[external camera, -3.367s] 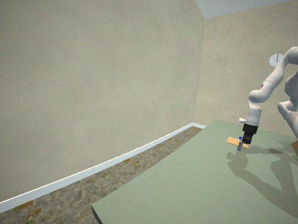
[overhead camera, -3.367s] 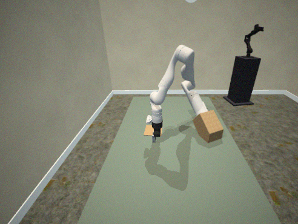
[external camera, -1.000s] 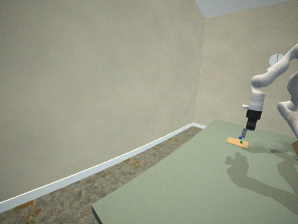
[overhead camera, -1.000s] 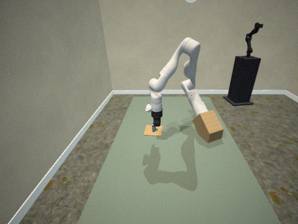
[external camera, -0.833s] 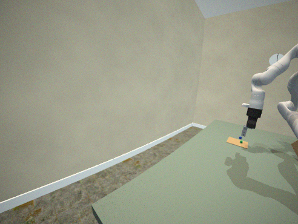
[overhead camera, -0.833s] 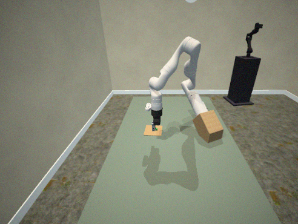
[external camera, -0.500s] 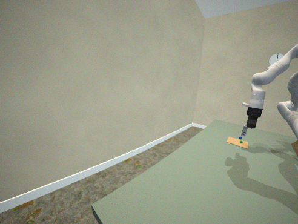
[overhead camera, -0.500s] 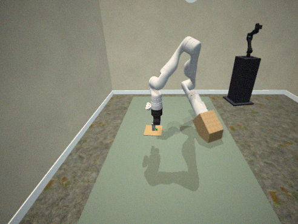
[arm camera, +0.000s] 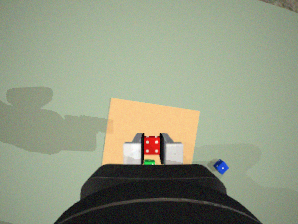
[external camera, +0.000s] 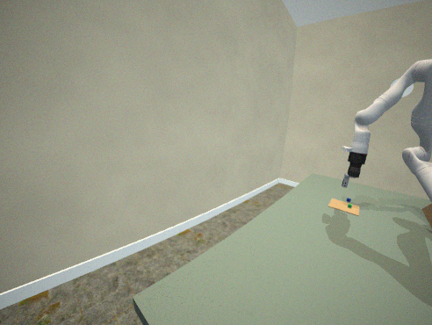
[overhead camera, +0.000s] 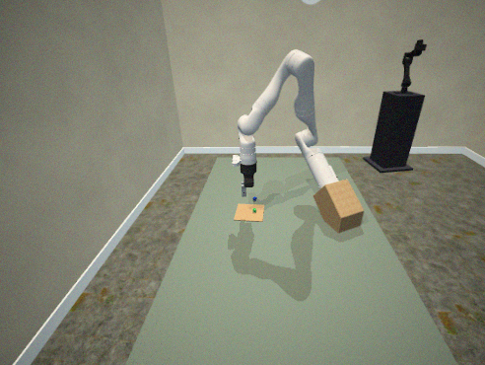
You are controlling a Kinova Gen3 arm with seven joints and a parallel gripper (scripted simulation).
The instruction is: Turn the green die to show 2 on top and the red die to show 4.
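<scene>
My gripper is now 12 cm above the tan mat and 2 cm past it. The rest, counted from my hand: red die (1 cm below); blue die (11 cm to the right, 11 cm below, 7 cm behind); green die (11 cm below, 5 cm behind).
</scene>
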